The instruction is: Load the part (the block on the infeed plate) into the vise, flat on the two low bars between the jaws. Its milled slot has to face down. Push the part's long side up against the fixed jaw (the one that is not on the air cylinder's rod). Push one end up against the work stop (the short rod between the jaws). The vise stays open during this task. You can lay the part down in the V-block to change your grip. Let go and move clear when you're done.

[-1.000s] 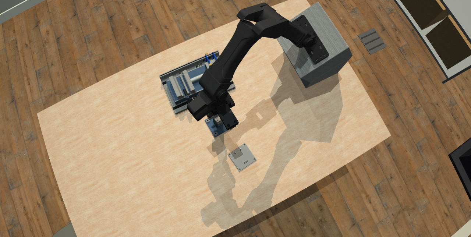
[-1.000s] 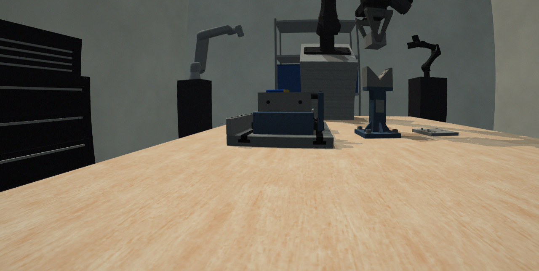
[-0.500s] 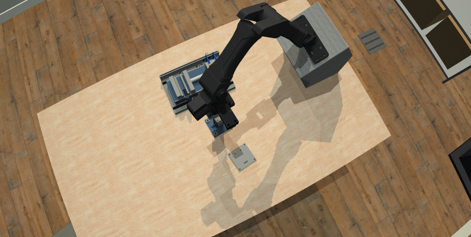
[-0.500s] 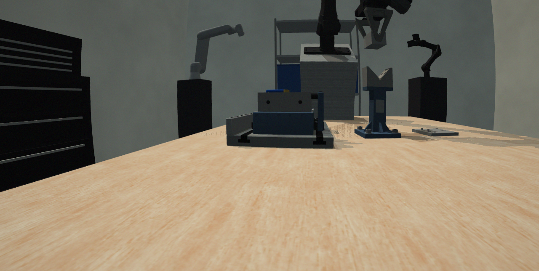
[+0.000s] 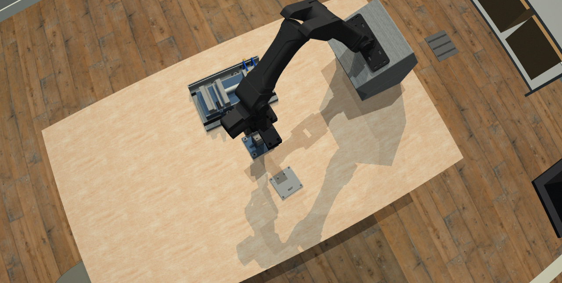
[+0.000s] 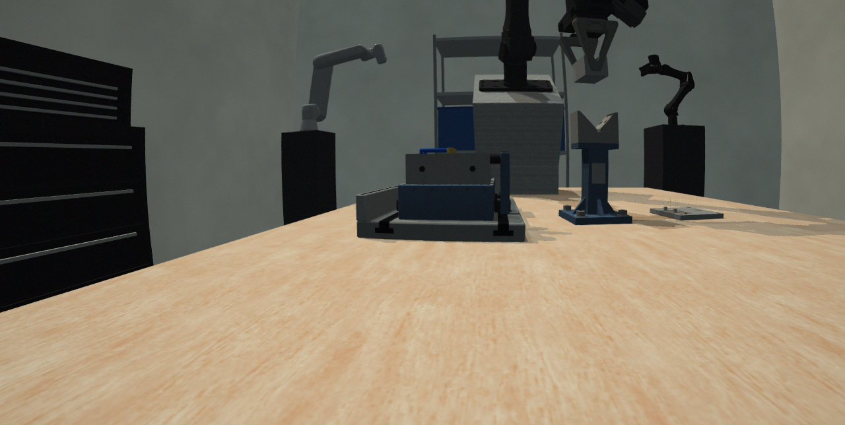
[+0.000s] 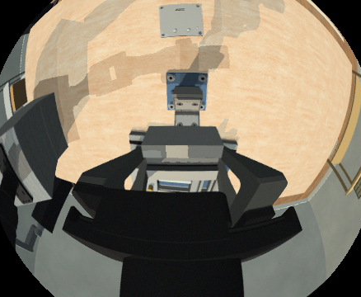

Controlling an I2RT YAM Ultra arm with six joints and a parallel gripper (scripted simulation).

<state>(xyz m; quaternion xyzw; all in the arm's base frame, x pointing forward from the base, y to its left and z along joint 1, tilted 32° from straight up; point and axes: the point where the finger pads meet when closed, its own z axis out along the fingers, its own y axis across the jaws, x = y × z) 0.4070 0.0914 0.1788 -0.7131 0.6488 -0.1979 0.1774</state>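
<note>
My gripper is now 10 mm below the part. The rest, counted from my hand: work stop rod 80 mm ahead, 160 mm to the right, 140 mm below; air cylinder 80 mm behind, 210 mm to the right, 150 mm below; fixed jaw 110 mm ahead, 210 mm to the right, 150 mm below.
</note>
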